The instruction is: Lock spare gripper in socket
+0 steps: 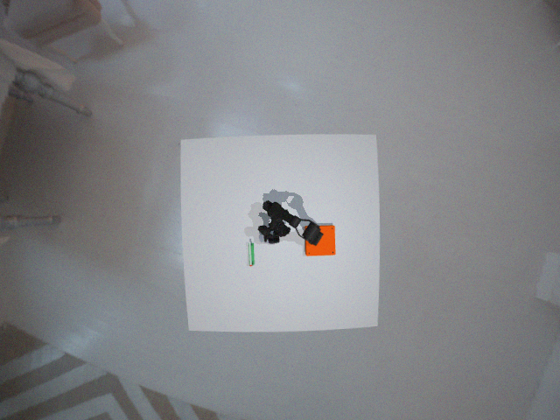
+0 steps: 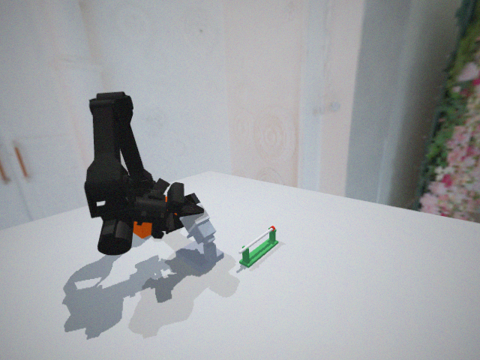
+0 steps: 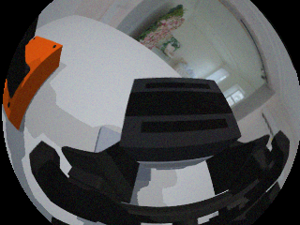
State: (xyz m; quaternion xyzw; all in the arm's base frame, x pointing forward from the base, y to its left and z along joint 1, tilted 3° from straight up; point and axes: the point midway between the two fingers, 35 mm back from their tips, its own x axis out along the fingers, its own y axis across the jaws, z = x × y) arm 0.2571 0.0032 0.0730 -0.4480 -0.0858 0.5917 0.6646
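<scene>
My gripper tip is 2 cm to the left of the spare gripper. Also, from my gripper tip: grey mount (2 cm ahead, 1 cm to the right, 6 cm below); then green cradle (11 cm ahead, 11 cm to the left, 9 cm below).
</scene>
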